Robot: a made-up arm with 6 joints.
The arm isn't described. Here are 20 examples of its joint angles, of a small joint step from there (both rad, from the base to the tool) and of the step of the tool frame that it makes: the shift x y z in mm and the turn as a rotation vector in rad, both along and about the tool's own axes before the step.
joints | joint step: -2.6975 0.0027 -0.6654 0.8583 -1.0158 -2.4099 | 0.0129 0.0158 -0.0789 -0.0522 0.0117 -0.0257
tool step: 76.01 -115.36 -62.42 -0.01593 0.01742 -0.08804
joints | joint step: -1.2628 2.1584 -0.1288 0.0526 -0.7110 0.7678 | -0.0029 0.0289 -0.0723 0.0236 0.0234 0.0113
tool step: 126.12 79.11 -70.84 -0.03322 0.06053 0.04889
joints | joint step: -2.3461 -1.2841 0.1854 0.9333 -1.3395 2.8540 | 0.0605 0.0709 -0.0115 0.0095 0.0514 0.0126
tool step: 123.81 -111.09 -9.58 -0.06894 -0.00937 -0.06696
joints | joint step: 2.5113 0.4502 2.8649 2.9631 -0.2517 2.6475 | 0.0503 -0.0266 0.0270 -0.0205 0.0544 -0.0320
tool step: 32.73 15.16 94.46 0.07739 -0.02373 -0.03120
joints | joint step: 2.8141 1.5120 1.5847 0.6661 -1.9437 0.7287 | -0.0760 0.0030 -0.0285 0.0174 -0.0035 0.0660
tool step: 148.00 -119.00 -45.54 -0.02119 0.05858 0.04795
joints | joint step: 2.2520 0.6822 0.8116 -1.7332 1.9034 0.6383 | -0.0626 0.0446 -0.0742 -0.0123 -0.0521 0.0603
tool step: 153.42 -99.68 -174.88 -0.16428 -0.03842 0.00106
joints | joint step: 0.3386 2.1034 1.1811 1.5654 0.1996 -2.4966 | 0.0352 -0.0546 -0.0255 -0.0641 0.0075 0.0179
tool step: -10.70 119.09 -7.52 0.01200 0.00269 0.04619
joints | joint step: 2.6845 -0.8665 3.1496 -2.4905 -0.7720 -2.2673 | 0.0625 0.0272 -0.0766 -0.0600 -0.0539 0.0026
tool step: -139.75 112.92 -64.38 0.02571 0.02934 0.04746
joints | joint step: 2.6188 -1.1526 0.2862 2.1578 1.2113 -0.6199 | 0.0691 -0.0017 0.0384 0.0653 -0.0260 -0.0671
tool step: -71.30 -35.36 -2.40 0.03375 0.02401 -0.03936
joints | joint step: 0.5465 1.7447 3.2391 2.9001 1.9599 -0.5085 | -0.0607 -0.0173 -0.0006 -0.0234 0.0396 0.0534
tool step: -39.91 47.14 -18.31 -0.03879 -0.00402 0.04066
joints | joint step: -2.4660 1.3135 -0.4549 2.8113 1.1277 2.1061 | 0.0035 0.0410 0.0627 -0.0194 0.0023 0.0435
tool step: -28.74 50.39 5.82 -0.04266 0.00494 0.02472
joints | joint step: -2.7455 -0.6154 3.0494 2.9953 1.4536 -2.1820 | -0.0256 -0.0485 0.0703 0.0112 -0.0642 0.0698
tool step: -180.41 -4.70 86.42 -0.10663 -0.10462 -0.14535
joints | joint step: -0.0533 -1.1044 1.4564 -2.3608 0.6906 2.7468 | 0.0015 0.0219 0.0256 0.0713 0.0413 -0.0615
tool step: 7.80 -4.65 -11.87 0.01041 0.01602 -0.06073
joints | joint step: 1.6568 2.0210 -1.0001 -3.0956 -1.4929 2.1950 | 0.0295 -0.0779 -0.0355 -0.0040 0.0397 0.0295
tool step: 5.10 23.98 40.03 -0.06041 -0.00312 -0.00060
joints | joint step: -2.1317 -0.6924 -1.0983 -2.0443 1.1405 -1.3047 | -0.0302 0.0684 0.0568 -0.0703 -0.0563 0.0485
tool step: 25.94 -13.90 -39.83 -0.00902 -0.06179 -0.04605
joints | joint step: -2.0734 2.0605 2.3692 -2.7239 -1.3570 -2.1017 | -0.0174 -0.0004 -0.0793 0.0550 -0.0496 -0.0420
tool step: -124.54 44.28 -2.07 0.04929 -0.03772 0.05712
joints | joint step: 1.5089 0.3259 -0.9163 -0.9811 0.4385 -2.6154 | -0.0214 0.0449 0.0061 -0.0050 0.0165 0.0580
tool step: 26.62 32.29 31.86 -0.05061 -0.02249 0.03707
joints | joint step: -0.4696 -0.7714 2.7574 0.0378 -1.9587 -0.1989 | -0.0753 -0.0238 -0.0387 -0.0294 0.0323 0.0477
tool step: 1.43 145.86 -8.81 -0.13398 -0.01387 0.03076
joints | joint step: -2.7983 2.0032 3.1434 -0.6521 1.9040 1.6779 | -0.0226 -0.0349 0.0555 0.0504 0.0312 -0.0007
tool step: 118.55 27.58 72.22 0.06847 -0.03931 -0.11423
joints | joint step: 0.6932 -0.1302 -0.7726 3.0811 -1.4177 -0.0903 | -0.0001 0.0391 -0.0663 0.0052 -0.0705 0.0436
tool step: -135.32 13.46 57.98 -0.05033 -0.03494 -0.00198
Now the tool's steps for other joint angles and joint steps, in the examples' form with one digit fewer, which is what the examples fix.
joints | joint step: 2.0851 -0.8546 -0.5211 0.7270 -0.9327 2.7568 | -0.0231 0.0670 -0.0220 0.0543 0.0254 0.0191
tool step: 114.5 -43.4 38.3 -0.0916 -0.0431 0.0398
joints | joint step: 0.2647 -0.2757 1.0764 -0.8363 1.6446 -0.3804 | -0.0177 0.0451 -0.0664 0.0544 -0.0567 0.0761
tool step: -139.0 -150.6 24.1 -0.1567 0.1479 0.0271
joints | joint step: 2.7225 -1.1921 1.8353 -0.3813 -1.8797 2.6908 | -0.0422 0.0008 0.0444 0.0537 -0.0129 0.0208
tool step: -22.8 -85.2 59.9 -0.0548 0.0427 0.0591
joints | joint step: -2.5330 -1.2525 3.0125 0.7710 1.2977 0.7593 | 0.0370 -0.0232 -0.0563 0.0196 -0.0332 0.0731
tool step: -58.5 39.5 -31.2 -0.0771 0.0094 0.0865
